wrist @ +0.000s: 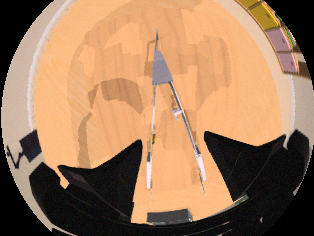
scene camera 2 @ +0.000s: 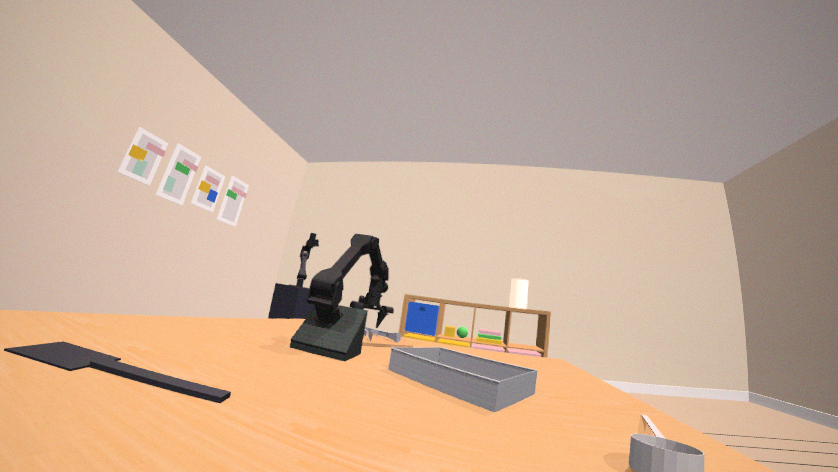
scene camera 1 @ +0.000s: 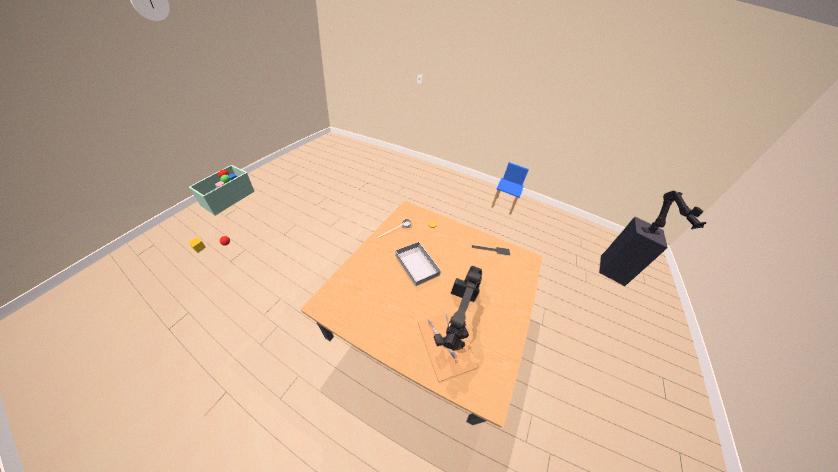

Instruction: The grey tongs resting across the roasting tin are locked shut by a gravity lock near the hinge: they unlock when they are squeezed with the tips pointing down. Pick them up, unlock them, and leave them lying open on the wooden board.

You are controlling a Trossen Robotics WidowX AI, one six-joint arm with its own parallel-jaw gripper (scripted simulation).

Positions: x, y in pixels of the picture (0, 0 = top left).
Scene:
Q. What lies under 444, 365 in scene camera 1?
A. A wooden board.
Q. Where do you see a dark spatula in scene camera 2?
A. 64, 355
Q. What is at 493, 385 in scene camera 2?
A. A grey roasting tin.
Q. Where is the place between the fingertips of my gripper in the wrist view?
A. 173, 139

